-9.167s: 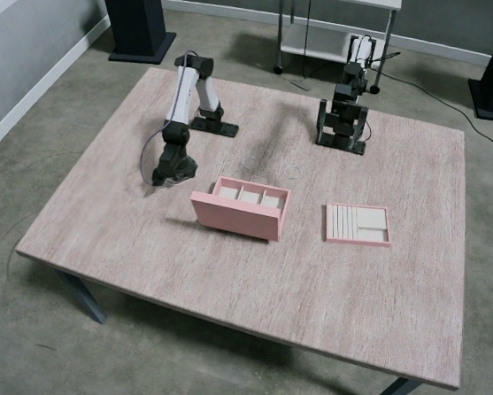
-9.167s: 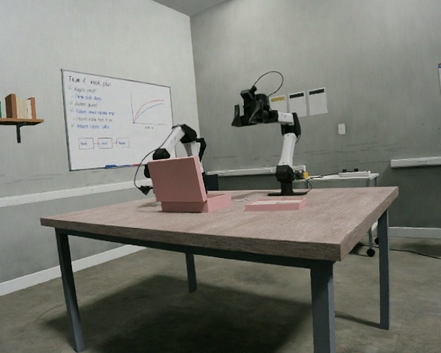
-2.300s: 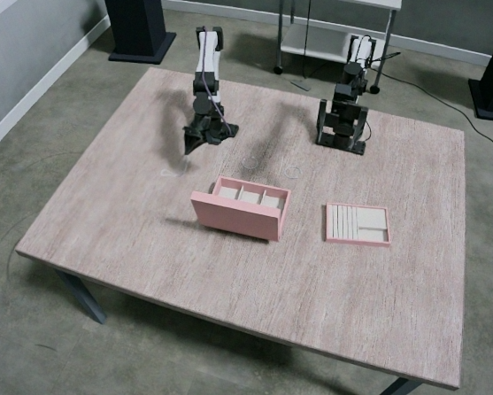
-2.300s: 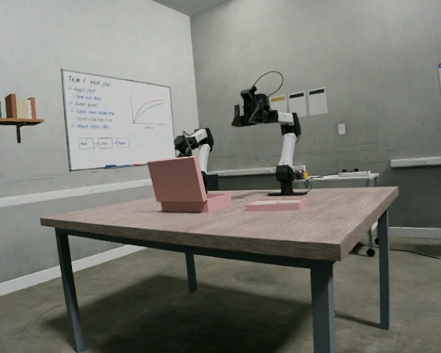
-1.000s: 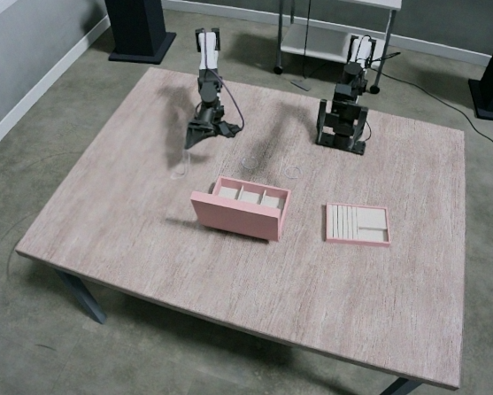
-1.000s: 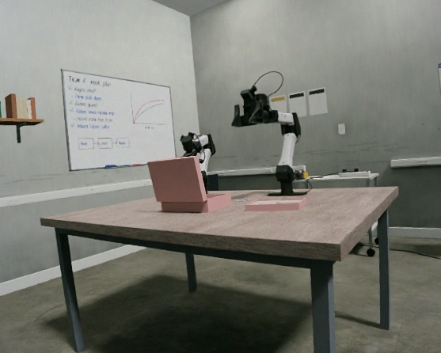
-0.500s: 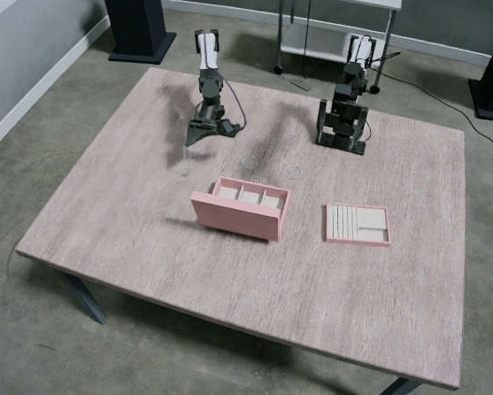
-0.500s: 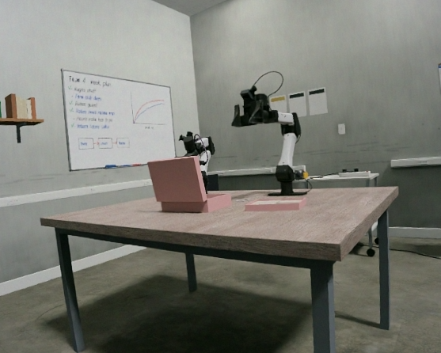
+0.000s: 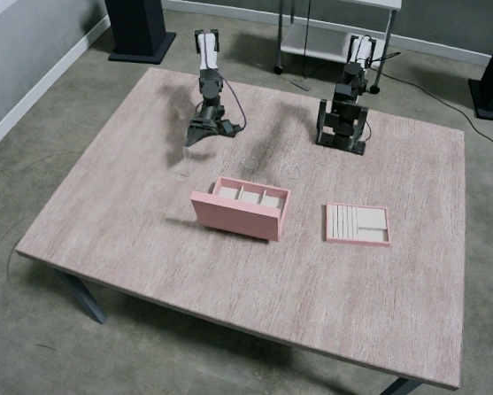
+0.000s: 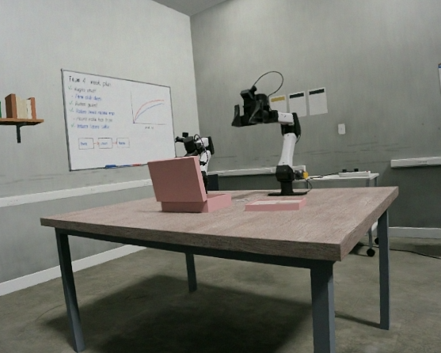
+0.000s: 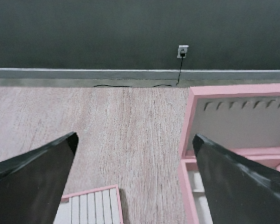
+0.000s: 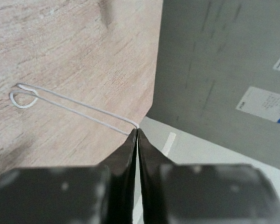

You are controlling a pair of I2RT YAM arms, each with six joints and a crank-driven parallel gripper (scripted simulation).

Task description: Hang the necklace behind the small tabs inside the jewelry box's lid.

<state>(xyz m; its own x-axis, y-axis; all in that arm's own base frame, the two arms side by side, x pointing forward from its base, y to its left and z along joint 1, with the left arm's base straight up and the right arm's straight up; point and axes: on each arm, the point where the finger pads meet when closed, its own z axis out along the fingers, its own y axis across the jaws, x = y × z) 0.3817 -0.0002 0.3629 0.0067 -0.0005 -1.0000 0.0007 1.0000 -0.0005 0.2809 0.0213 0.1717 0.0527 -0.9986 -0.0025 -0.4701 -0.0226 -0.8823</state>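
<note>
My right hand is 15 cm short of the pink jewelry box, 23 cm to the right of it and 5 cm above it. From my right hand the other things lie so: pink tray: 11 cm ahead, 62 cm to the left, 16 cm below.
</note>
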